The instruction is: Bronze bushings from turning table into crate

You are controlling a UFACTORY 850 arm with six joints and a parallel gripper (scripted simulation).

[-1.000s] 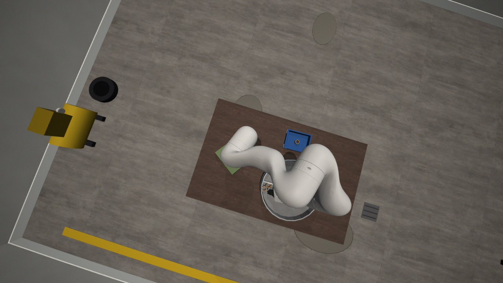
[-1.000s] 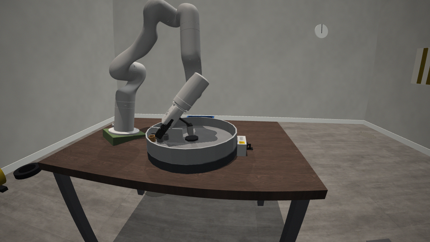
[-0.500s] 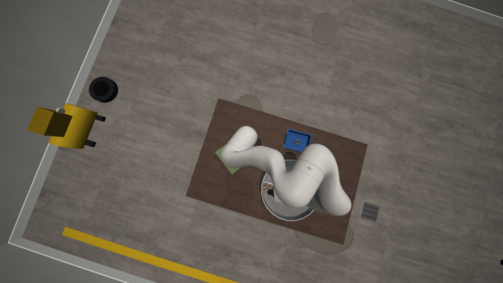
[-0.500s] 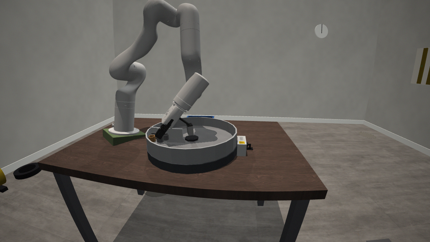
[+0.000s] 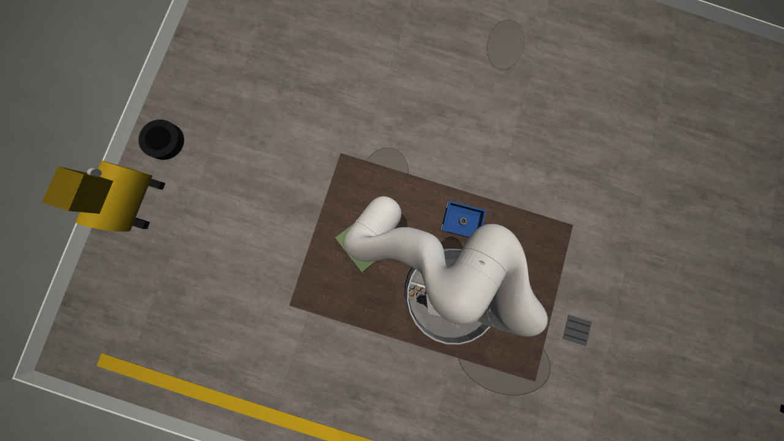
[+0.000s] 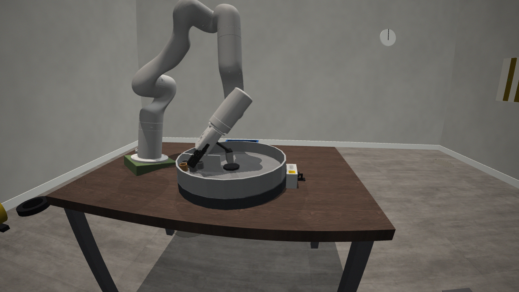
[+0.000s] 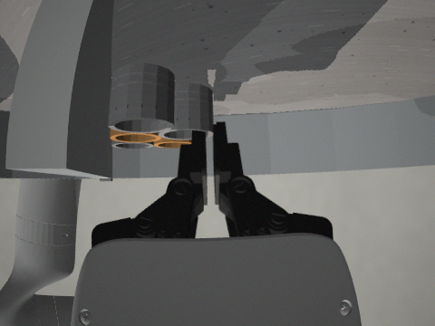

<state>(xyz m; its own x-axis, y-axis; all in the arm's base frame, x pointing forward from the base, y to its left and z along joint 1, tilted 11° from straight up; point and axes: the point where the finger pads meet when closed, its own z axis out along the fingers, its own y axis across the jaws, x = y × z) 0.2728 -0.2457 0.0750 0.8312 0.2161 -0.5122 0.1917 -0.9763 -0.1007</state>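
Right now the grey turning table is 140 mm ahead of my hand, 30 mm to the left of it and 40 mm below it. From my hand the other things lie so: blue crate (180 mm ahead, 380 mm to the left, 70 mm below).
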